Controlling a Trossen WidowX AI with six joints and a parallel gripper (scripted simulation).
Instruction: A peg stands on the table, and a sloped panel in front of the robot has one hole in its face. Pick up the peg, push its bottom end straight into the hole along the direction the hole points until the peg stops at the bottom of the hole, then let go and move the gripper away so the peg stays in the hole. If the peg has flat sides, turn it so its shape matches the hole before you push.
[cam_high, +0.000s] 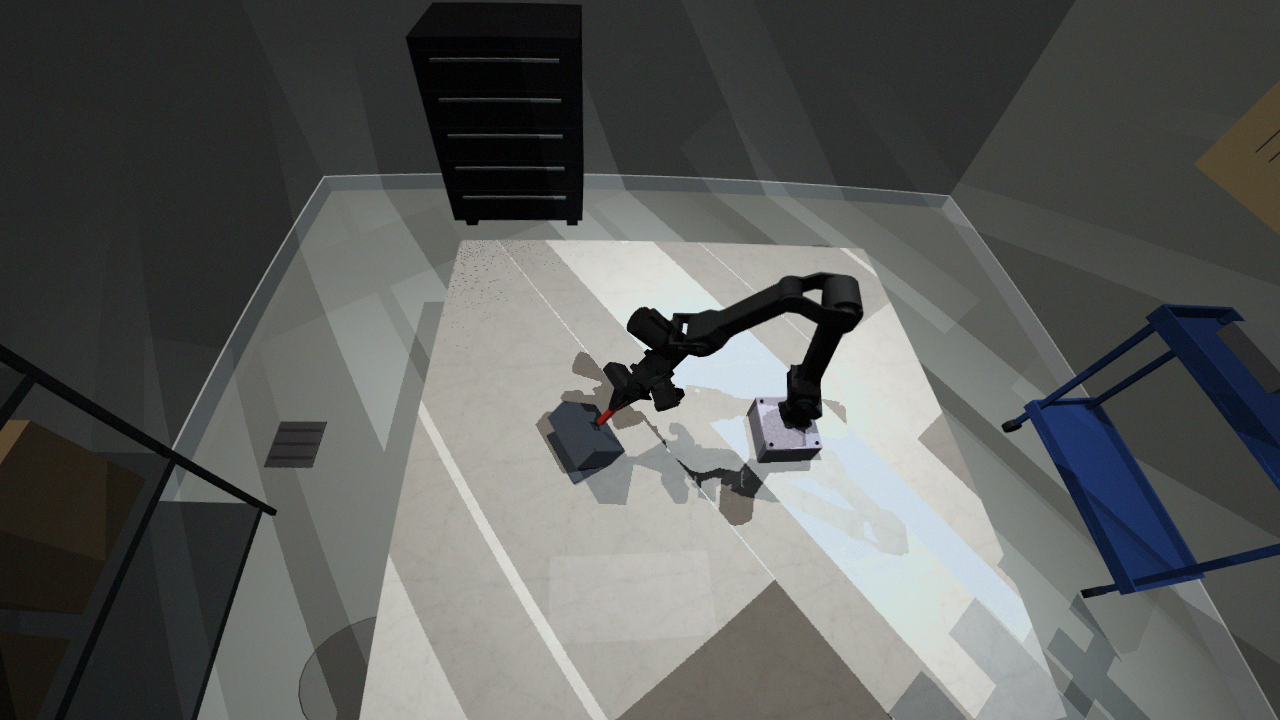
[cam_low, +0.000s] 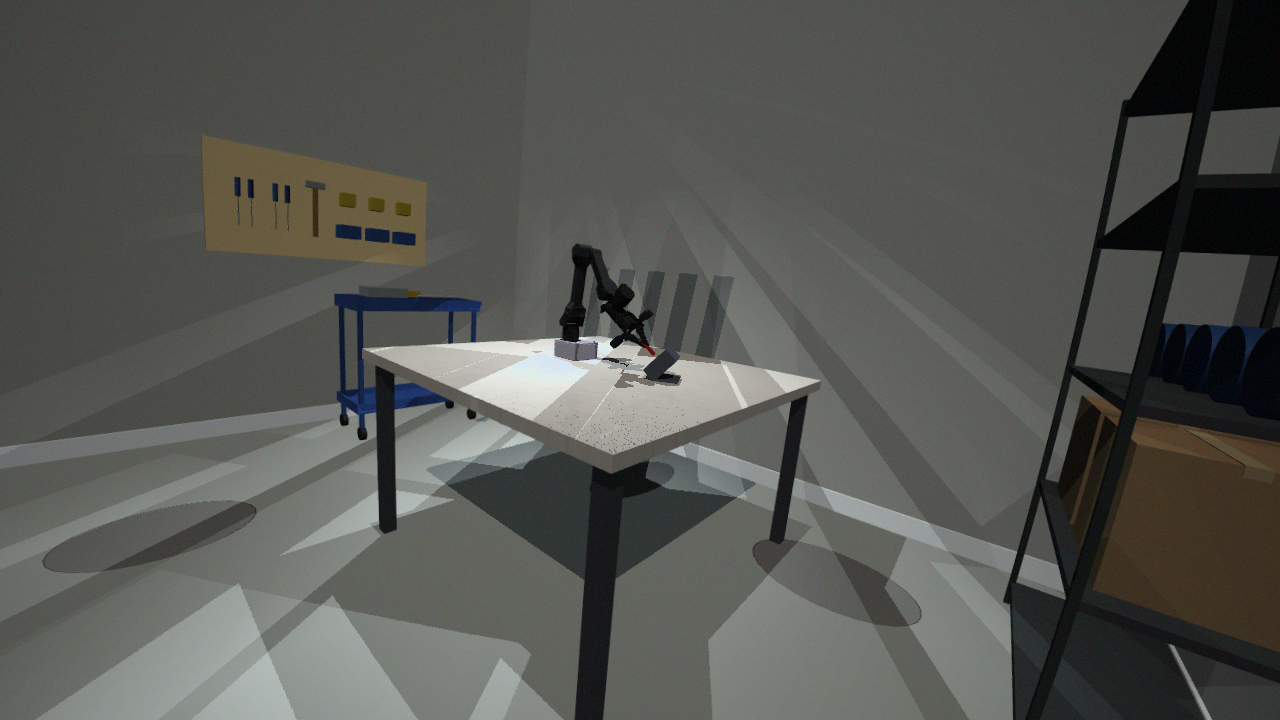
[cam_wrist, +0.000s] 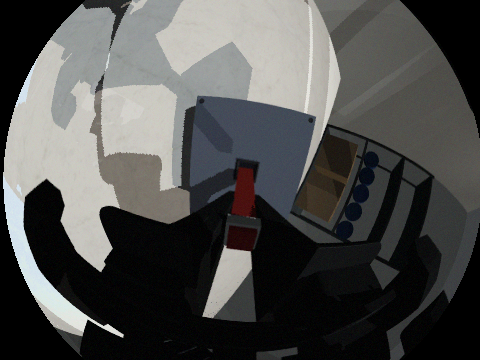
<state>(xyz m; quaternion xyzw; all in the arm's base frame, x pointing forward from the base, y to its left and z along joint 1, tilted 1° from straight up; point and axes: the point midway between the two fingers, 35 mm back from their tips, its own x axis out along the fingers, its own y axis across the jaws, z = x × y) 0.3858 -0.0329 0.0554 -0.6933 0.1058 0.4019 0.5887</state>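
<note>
Now: the red peg 10 mm behind my gripper tip and 10 mm above it. Also, from my gripper tip: sloped panel (50 mm ahead, 30 mm to the left, 50 mm below).
</note>
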